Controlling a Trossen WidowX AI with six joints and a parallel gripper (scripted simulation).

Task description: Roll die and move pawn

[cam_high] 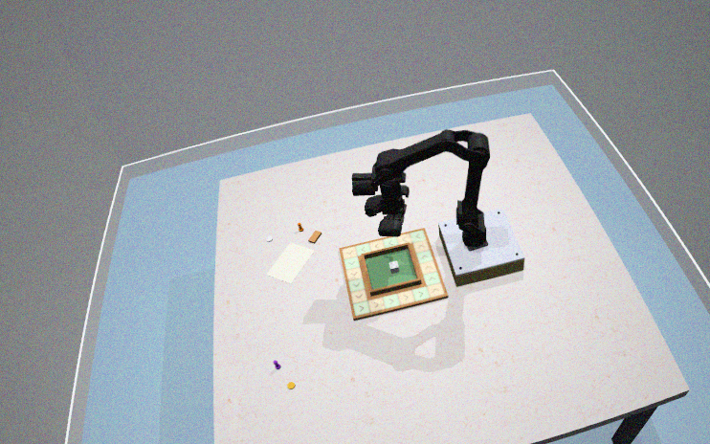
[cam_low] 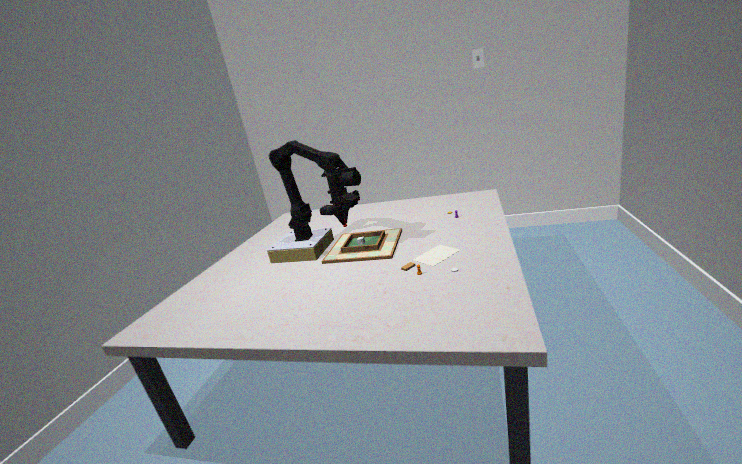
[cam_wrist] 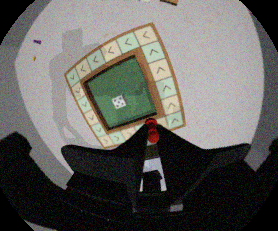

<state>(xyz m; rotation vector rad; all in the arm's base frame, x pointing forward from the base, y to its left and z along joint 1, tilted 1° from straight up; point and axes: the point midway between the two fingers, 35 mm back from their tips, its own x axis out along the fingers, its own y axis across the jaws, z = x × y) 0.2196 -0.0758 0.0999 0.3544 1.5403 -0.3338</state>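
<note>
My gripper tip is 4 cm short of the white die, 5 cm to the right of it and 10 cm above it. From my gripper tip the other things lie so: wooden block (25 cm ahead, 19 cm to the right, 12 cm below); green dice tray (5 cm ahead, 5 cm to the left, 12 cm below); red pawn (1 cm above).
</note>
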